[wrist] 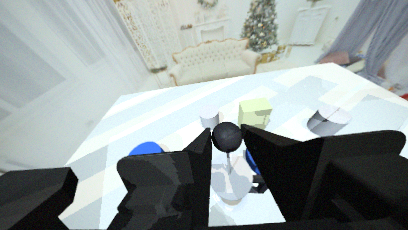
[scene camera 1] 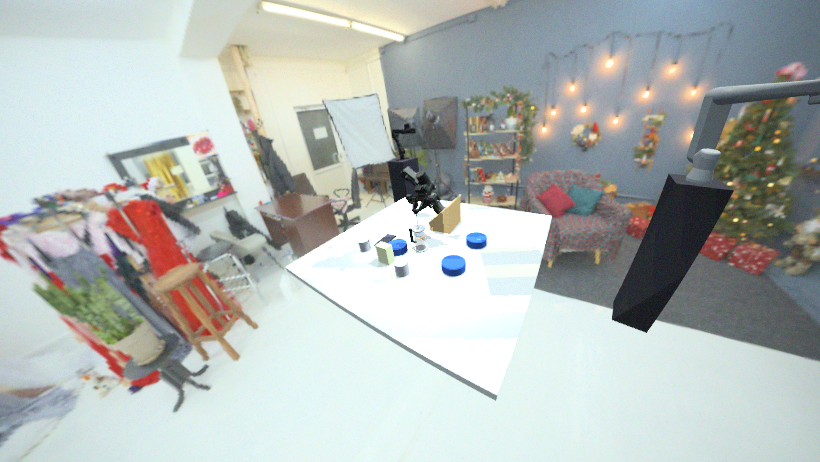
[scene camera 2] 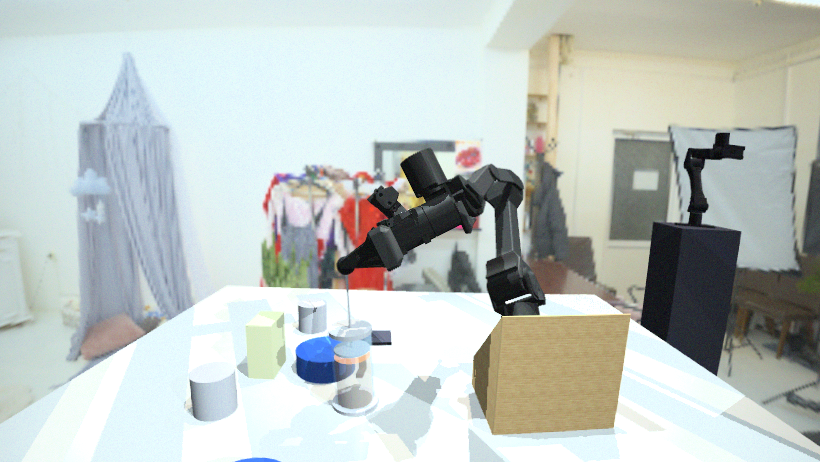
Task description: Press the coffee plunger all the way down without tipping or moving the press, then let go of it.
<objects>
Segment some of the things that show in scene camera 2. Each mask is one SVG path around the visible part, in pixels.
My gripper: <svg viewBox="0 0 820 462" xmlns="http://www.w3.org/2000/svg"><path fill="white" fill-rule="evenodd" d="M422 207L418 206L406 210L397 201L399 192L393 186L384 188L380 185L367 200L388 219L376 223L377 227L374 228L373 226L369 230L365 242L338 263L340 269L383 267L390 272L400 267L403 256L408 254L409 250L423 243L428 244L431 242L431 239L436 237Z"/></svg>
A pale green block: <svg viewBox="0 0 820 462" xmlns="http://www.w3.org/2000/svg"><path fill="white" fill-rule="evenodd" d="M260 311L245 325L249 379L274 380L280 368L286 362L284 312Z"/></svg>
A blue disc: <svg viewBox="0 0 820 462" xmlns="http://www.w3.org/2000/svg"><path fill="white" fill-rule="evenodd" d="M299 344L295 350L297 375L303 380L312 383L335 383L330 337L318 336Z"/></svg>
</objects>
